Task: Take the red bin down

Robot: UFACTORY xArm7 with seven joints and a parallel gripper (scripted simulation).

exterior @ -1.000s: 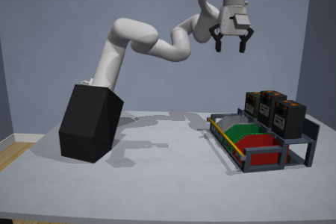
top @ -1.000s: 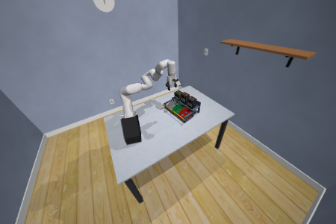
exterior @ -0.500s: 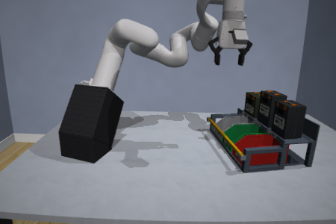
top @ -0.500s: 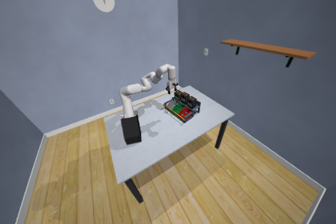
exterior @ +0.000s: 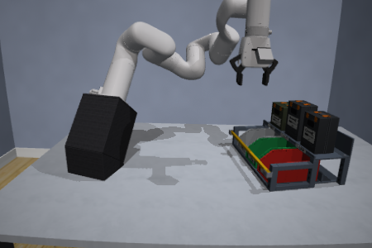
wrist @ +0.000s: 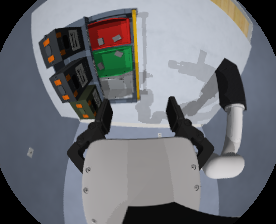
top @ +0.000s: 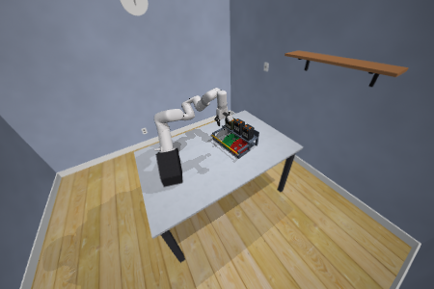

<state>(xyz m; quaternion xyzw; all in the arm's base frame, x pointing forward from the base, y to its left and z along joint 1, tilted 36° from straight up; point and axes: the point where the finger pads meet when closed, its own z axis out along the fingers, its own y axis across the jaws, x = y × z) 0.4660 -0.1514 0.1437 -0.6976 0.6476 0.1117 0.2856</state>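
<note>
The yellow bar is 250 mm below my hand. Also, from my hand: green bin 260 mm below, 100 mm ahead, 10 mm to the left; red open bin 260 mm below, 120 mm ahead, 100 mm to the right; grey bin 260 mm below, 120 mm to the left, 90 mm ahead.
</note>
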